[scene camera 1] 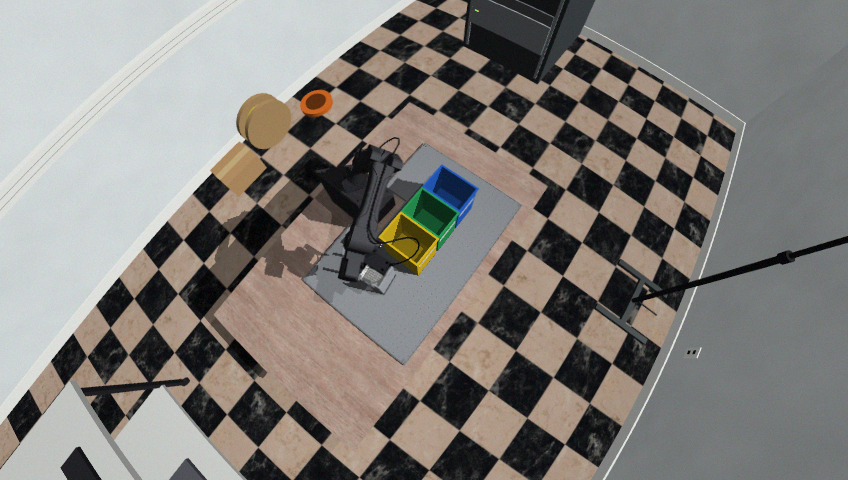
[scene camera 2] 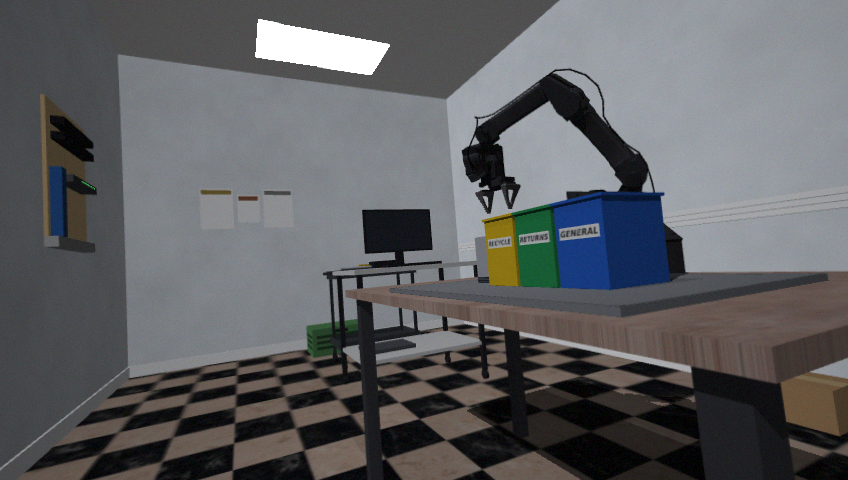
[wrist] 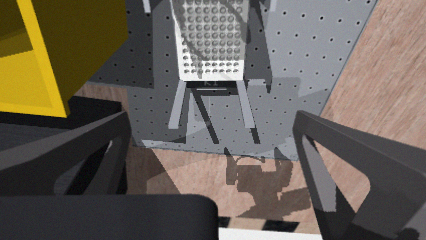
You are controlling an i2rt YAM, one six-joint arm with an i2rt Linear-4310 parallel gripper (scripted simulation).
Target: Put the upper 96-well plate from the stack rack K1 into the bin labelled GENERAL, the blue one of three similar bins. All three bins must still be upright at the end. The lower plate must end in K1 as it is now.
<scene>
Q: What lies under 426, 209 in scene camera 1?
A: A green returns bin.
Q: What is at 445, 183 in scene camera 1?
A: A blue general bin.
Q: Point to a yellow recycle bin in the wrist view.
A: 69, 49
</scene>
